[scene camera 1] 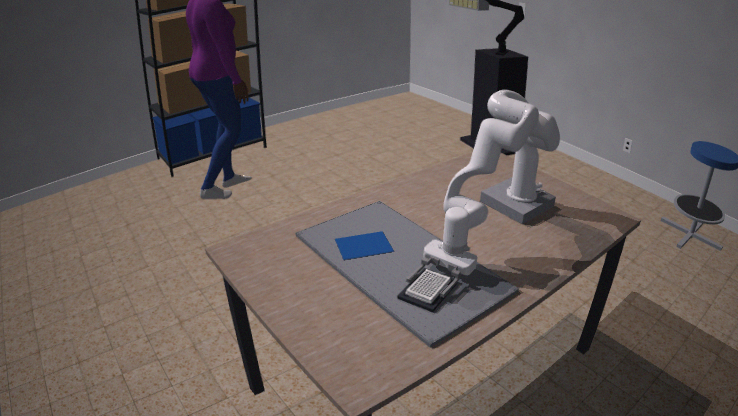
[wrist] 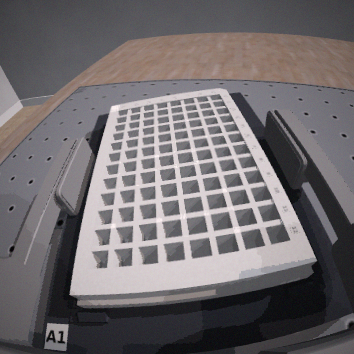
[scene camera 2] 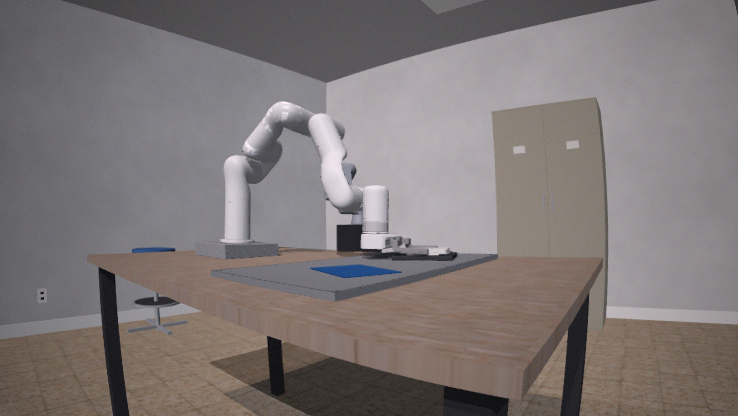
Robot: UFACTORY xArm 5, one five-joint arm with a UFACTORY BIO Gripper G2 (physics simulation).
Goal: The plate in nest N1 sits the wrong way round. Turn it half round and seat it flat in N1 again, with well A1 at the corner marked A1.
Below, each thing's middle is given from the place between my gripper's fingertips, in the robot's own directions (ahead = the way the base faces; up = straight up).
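Labels:
White well plate (scene camera 1: 427, 287): my gripper is 20 mm past it and 10 mm to the left of it. Positions counted from my gripper: black nest N1 (wrist: 265, 313), 20 mm below, 10 mm to the right, 20 mm behind; flat blue rectangle (scene camera 1: 369, 244), 20 mm below, 50 mm ahead, 320 mm to the right. Going by their middles, of the things named here the flat blue rectangle is the farthest from my gripper.

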